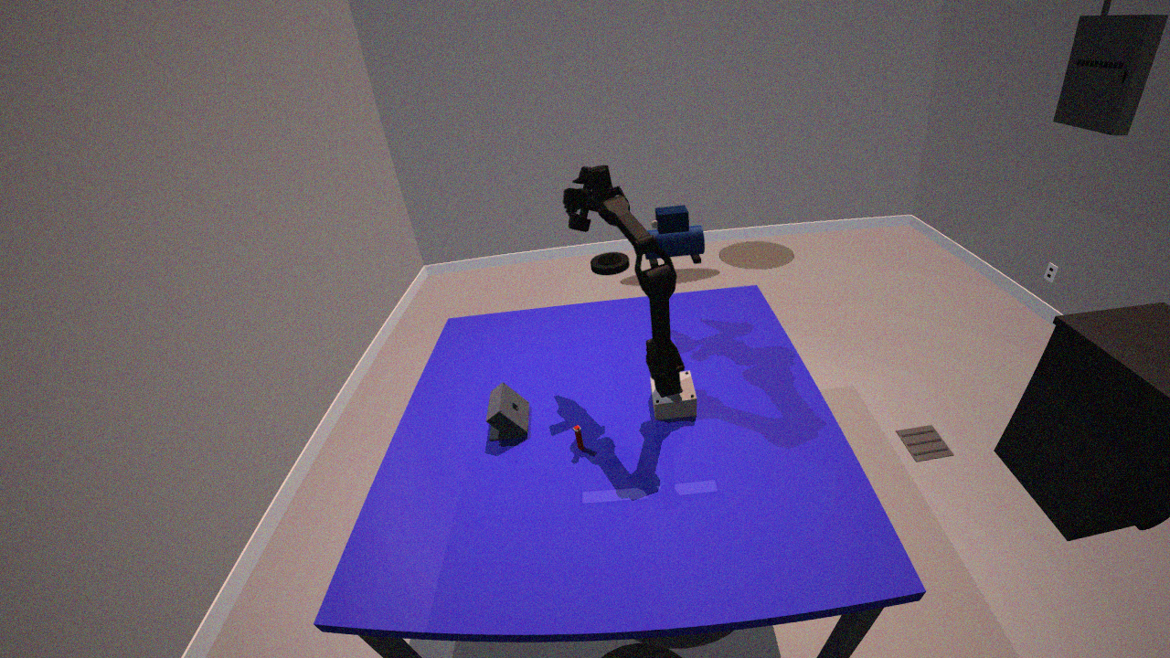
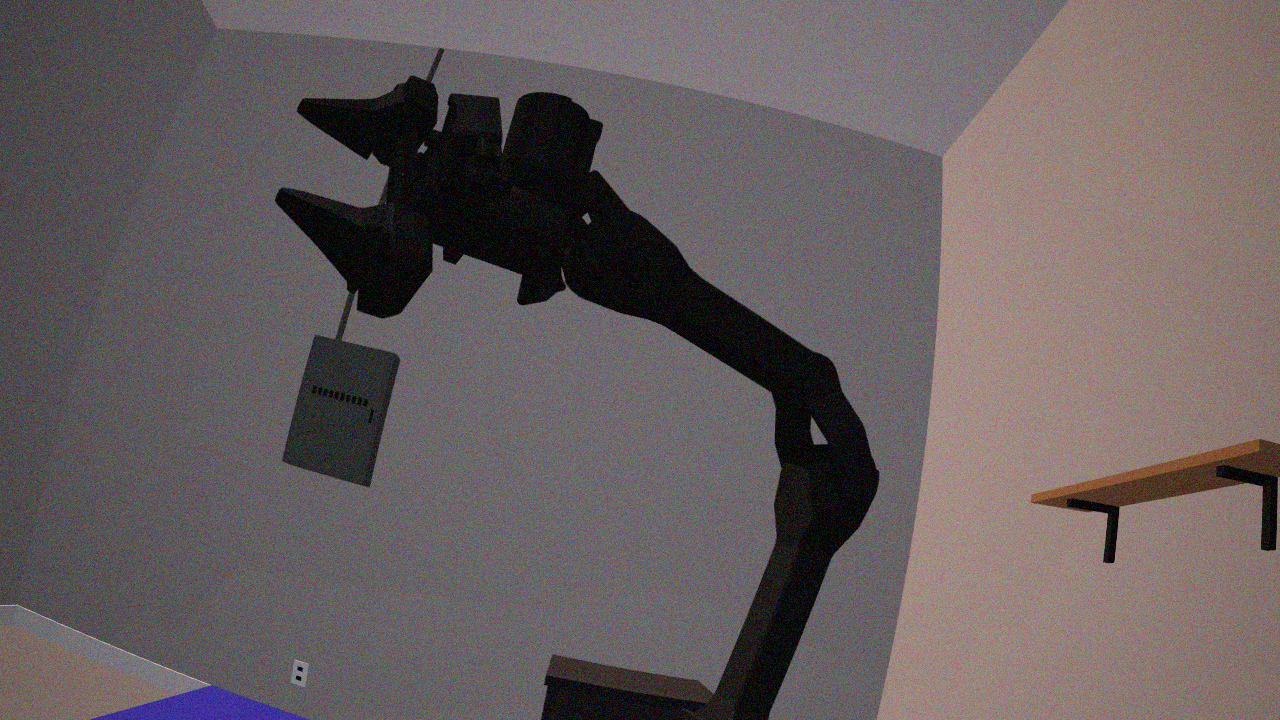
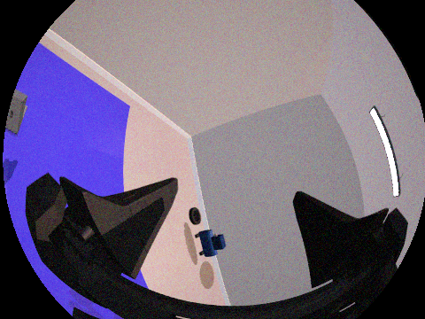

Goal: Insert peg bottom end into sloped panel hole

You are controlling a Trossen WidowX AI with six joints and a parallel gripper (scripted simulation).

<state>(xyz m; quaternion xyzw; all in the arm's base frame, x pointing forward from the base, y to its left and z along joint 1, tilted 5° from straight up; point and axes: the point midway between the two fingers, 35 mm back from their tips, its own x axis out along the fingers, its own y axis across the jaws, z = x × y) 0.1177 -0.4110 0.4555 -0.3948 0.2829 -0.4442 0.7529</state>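
The red peg is 110 mm ahead of my gripper tip, 520 mm to the left of it and 470 mm below it. The rest, counted from my gripper tip: grey sloped panel (300 mm ahead, 370 mm to the left, 480 mm below).
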